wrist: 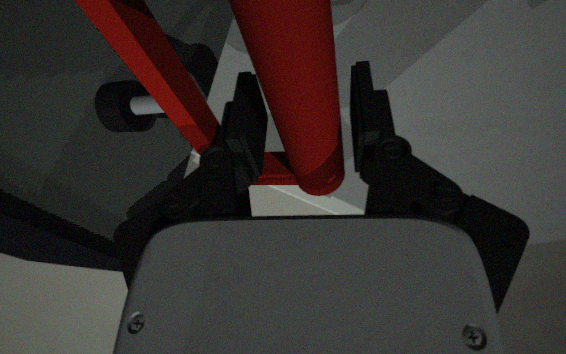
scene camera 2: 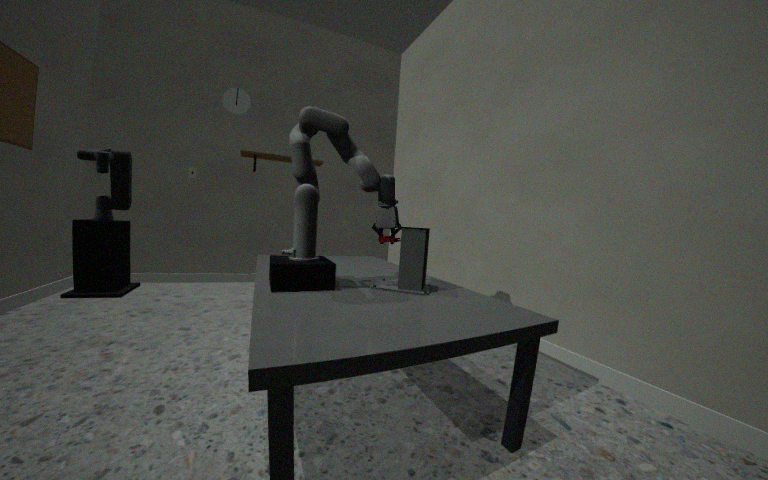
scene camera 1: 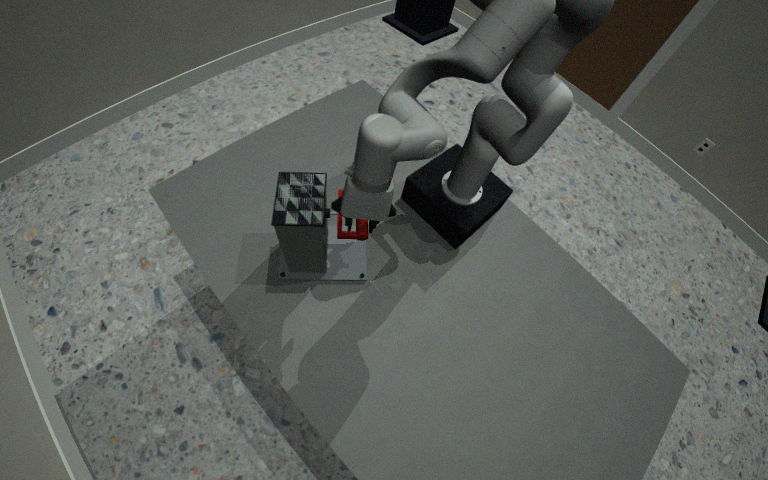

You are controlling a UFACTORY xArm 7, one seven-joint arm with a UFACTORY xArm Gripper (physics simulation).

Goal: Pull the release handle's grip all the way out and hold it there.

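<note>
The release handle is a red frame with a thick round grip (scene camera 1: pixel 363 232) (scene camera 2: pixel 387 240) (wrist: pixel 302 90), beside a tall grey-green housing (scene camera 1: pixel 304 249) (scene camera 2: pixel 412 260) (wrist: pixel 45 155). A light rod (wrist: pixel 145 105) runs from a black collar on the housing towards the handle's inner bar (wrist: pixel 165 80). My gripper (scene camera 1: pixel 360 225) (scene camera 2: pixel 388 233) (wrist: pixel 305 90) points down over the grip and is partly open. In the wrist view its fingers stand on both sides of the grip, with a gap to the right finger; the left finger is close to it, and contact cannot be told.
The housing stands on a pale base plate (scene camera 1: pixel 346 261) with dark screws, on the grey table (scene camera 1: pixel 509 339) (scene camera 2: pixel 339 328). The arm's black base block (scene camera 1: pixel 457 217) (scene camera 2: pixel 302 273) stands beside it. Another robot on a black pedestal (scene camera 2: pixel 101 254) stands off the table.
</note>
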